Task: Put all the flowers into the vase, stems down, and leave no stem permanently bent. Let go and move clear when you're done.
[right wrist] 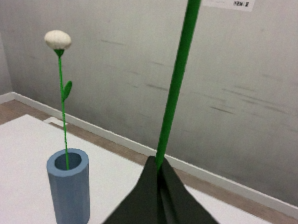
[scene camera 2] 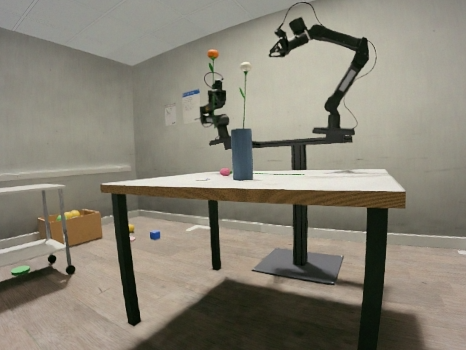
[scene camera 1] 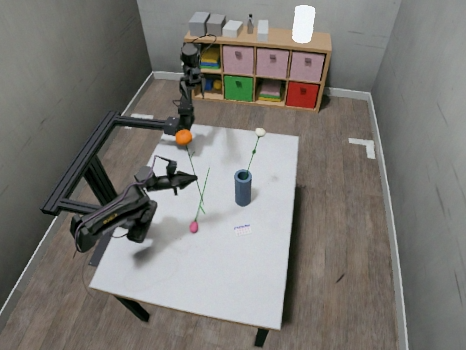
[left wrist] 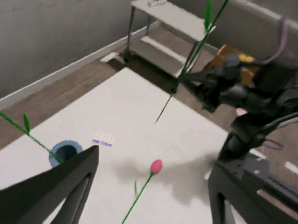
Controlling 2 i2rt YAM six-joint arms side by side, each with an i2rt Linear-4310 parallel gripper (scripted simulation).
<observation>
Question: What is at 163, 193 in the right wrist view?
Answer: My right gripper.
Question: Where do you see a blue vase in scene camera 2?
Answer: At 241, 139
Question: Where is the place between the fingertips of my left gripper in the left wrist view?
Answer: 155, 162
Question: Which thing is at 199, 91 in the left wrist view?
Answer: My right gripper.
</observation>
